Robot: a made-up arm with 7 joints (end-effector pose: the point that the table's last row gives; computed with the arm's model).
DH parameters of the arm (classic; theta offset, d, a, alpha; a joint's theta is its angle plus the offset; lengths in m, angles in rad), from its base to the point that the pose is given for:
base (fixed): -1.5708 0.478 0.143 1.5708
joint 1: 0 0.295 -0.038 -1.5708
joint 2: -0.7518 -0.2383 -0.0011 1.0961
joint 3: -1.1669 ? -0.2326 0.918
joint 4: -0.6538 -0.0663 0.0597 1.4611
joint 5: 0 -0.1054 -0.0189 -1.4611
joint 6: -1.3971 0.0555 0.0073 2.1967
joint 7: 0 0.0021 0.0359 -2.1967
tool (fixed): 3.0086 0.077 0 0
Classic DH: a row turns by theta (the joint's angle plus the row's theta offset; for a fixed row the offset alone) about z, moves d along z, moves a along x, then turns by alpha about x.
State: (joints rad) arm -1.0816 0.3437 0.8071 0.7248 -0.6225 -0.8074 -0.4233
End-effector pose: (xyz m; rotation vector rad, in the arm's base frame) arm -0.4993 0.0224 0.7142 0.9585 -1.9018 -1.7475
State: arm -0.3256 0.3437 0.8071 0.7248 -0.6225 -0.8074 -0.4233
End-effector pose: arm -0.4993 0.1393 0.5364 0.6526 -2.2760 -0.8700
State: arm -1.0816 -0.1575 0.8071 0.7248 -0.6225 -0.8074 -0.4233
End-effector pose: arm -0.3550 0.0542 0.7739 0.3127 -1.7699 -1.8947
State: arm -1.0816 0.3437 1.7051 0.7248 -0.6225 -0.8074 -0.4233
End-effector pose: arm -0.5613 0.1311 0.6672 1.1783 -1.9859 -0.6209
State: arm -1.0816 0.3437 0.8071 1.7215 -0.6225 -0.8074 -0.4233
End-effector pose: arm -0.4786 -0.0025 0.7986 0.3846 -1.5999 -0.9086
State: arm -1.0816 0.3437 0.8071 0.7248 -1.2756 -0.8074 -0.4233
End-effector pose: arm -0.5079 -0.0078 0.6449 1.6172 -2.1086 -1.1405
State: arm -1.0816 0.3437 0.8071 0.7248 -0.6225 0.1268 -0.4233
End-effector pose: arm -0.4999 -0.0031 0.6600 0.1203 -2.1492 -0.9466
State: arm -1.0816 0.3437 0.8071 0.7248 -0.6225 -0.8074 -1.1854
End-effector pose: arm -0.4490 0.0191 0.6961 -0.0265 -2.3249 -1.8080
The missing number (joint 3, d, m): 0.2779
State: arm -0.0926 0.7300 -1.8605 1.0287 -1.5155 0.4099 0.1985
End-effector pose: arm -0.6565 -0.1706 0.2906 0.3933 -1.9005 -1.9700
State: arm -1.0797 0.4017 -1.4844 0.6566 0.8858 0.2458 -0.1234
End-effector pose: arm -0.6079 -0.1948 0.3815 0.4168 1.8671 -2.0667
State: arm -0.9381 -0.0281 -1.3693 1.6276 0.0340 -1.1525 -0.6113
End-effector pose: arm -0.5925 -0.1749 0.5213 1.0322 -0.7309 2.8376
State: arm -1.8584 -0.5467 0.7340 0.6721 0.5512 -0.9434 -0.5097
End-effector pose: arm -0.1199 -0.2566 0.7533 -1.1712 0.2131 -2.1850
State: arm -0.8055 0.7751 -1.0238 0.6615 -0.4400 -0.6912 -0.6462
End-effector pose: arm -0.5171 -0.2090 0.4600 0.0293 0.5132 3.0394
